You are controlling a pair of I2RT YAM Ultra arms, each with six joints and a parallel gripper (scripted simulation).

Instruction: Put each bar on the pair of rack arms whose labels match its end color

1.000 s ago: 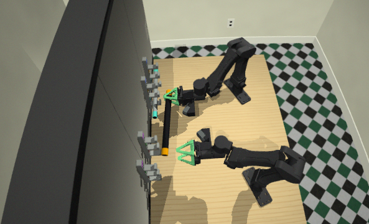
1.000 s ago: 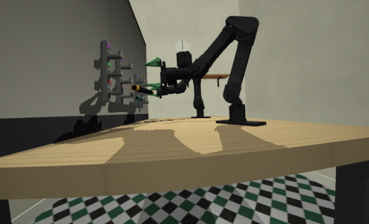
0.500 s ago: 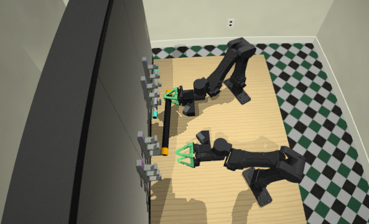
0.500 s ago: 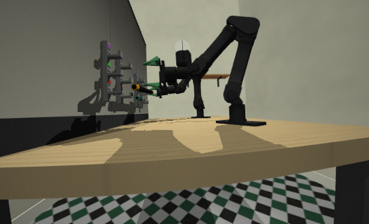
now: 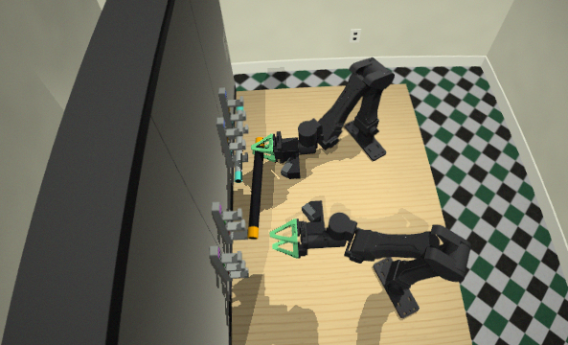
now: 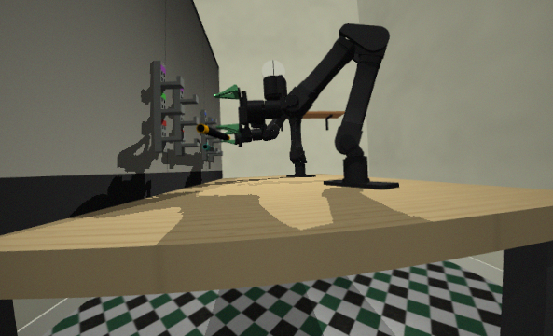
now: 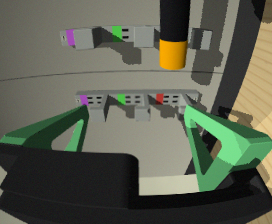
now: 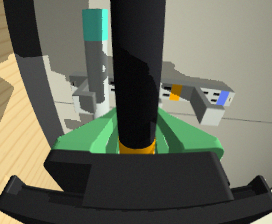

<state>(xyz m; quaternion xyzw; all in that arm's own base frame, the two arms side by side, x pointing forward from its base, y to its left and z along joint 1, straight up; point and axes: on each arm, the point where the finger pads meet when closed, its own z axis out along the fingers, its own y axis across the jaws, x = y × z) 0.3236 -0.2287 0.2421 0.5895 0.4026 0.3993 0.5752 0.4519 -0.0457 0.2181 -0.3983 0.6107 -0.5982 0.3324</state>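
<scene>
Now: right hand 6 cm short of the pale bar, 8 cm to the left of it and 5 cm above it. From my right hand the other things lie so: black bar (13 cm to the left, 1 cm below).
</scene>
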